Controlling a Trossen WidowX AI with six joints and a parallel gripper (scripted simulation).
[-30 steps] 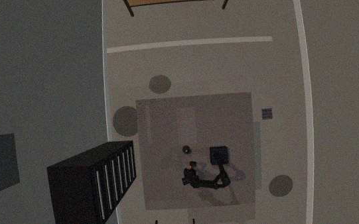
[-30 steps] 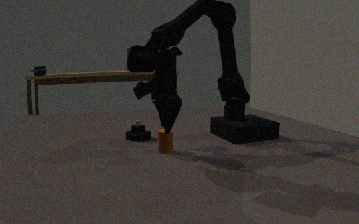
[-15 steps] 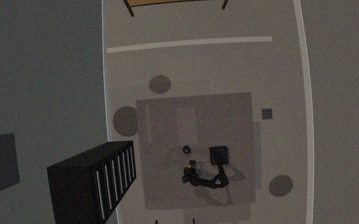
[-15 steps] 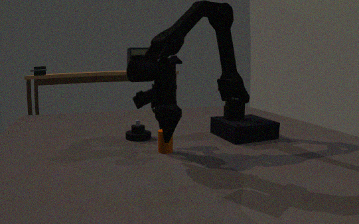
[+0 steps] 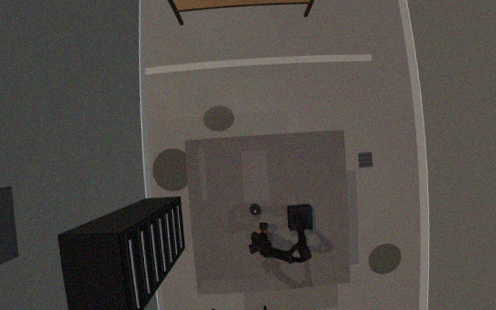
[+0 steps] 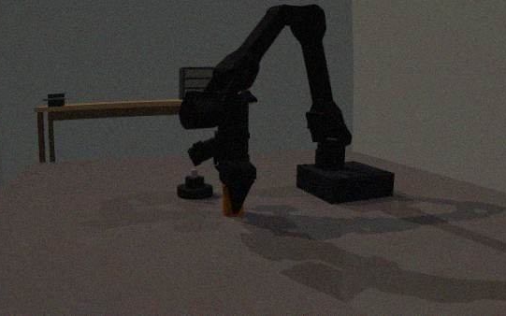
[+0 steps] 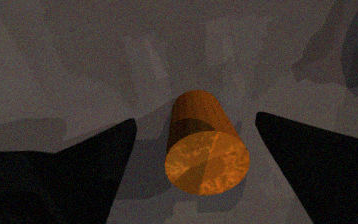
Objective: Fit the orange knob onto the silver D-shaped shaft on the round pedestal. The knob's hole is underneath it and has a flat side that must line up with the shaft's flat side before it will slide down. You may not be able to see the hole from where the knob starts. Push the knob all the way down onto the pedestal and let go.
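My gripper tip is now 50 mm short of the dark round pedestal, 170 mm to the left of it and 20 mm below it. Round my gripper tip: orange knob 30 mm above.
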